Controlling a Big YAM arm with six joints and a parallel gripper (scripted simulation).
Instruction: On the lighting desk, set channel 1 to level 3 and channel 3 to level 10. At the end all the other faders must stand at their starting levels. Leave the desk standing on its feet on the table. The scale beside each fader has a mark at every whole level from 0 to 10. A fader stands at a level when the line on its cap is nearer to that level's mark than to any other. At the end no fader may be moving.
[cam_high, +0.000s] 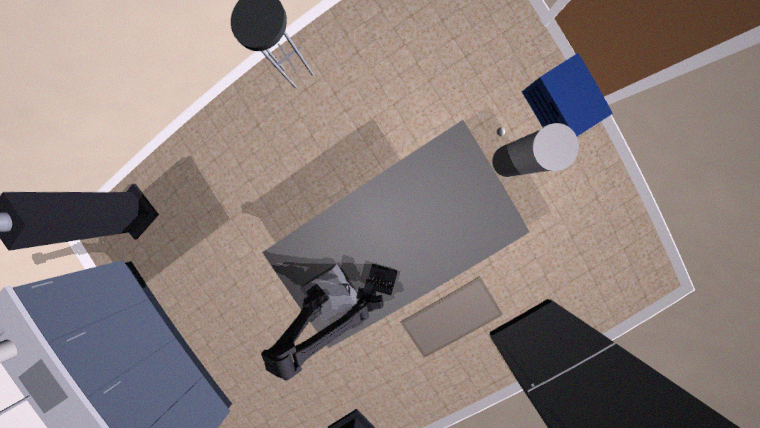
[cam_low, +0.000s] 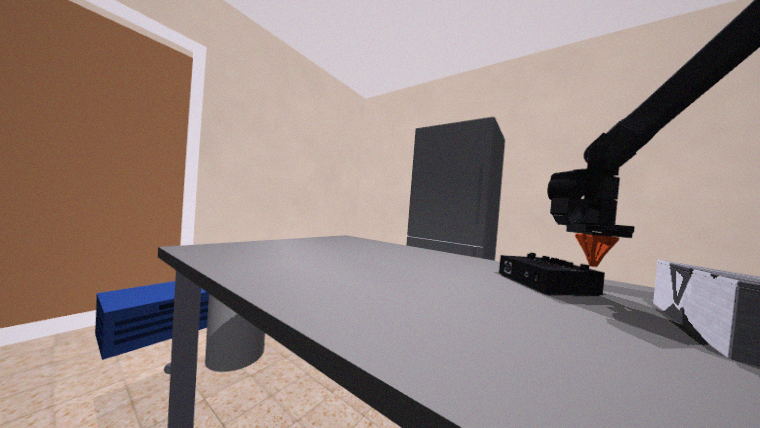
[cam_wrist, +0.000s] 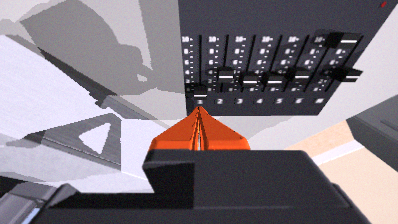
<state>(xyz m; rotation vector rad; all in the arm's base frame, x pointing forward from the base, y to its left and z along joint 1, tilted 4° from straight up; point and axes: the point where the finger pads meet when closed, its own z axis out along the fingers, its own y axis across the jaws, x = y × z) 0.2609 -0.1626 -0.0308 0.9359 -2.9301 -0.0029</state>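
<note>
My gripper is now 2 cm short of the channel 1 fader cap, 1 cm to the right of it and 1 cm above it. Also, from my hand: channel 3 cap: 5 cm ahead, 2 cm to the right, 1 cm below.
</note>
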